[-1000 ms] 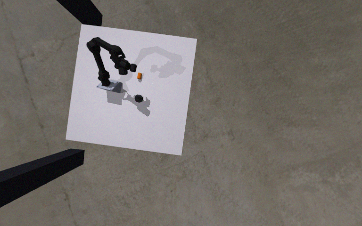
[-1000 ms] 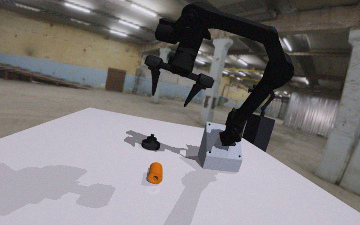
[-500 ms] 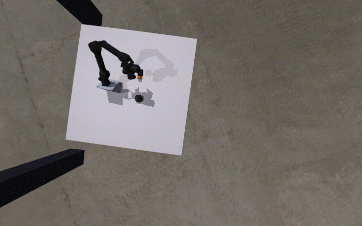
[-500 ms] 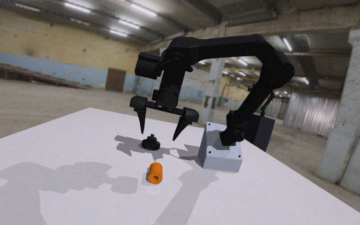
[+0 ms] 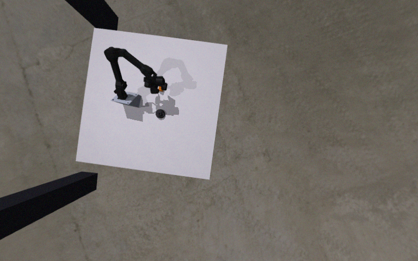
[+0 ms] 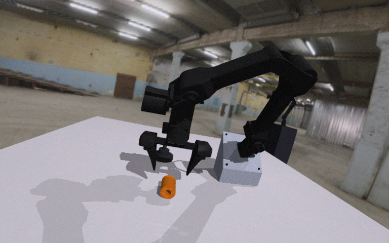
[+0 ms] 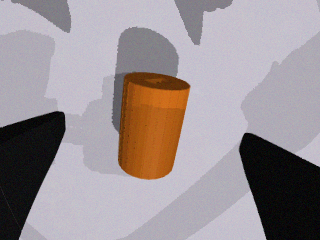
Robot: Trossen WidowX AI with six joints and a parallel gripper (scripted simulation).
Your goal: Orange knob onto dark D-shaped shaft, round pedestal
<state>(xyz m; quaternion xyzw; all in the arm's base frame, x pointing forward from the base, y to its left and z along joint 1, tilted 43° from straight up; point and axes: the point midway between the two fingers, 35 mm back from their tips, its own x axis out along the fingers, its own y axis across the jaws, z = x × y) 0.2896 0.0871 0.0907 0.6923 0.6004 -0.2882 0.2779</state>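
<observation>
My gripper tip is 40 mm above the orange knob and 10 mm to the right of it. Also, from my gripper tip: dark round pedestal: 230 mm to the right, 30 mm below, 10 mm ahead.
</observation>
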